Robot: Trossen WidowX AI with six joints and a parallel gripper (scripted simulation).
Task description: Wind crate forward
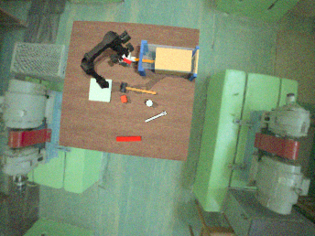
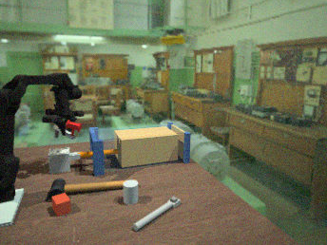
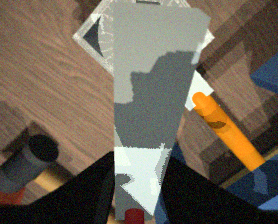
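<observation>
My gripper tip is now 2 cm below the winch handle. Also, from my gripper tip: red knob: 4 cm to the right, 4 cm above, 2 cm ahead; winch: 15 cm below, 5 cm to the left, 5 cm behind; blue steel frame: 13 cm ahead, 7 cm below, 3 cm to the left.
</observation>
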